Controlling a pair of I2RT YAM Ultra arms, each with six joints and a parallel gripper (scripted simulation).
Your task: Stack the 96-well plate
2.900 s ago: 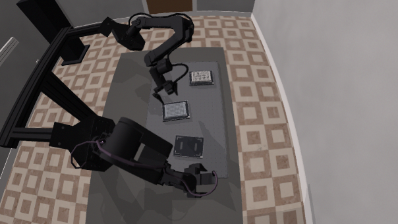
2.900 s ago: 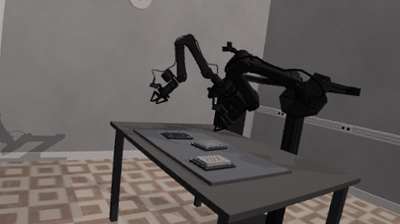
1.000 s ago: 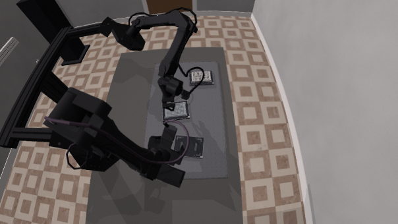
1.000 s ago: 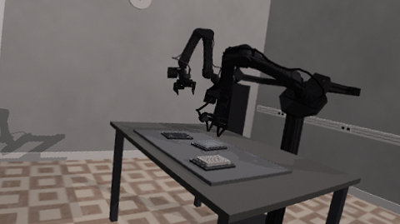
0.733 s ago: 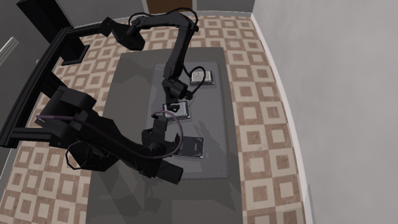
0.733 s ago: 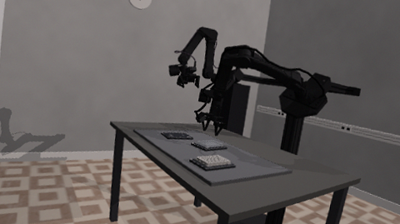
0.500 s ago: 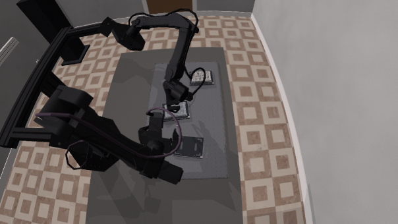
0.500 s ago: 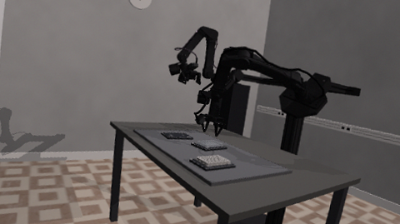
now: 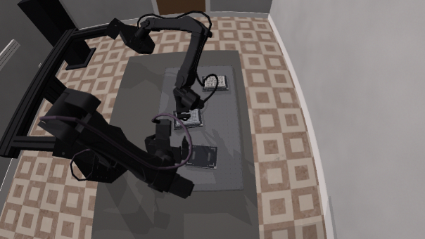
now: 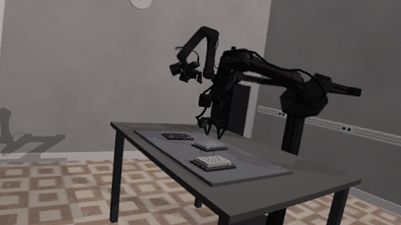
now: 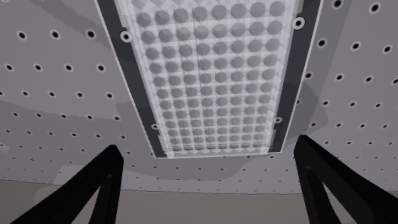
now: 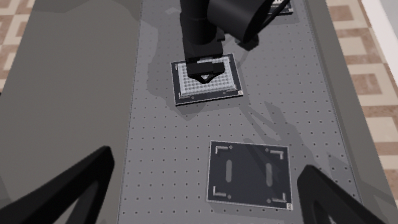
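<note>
My left gripper is now 50 mm above the clear 96-well plate and 10 mm short of it. The rest, counted from my left hand: black plate nest (60 mm below, 10 mm to the right, 10 mm ahead).
</note>
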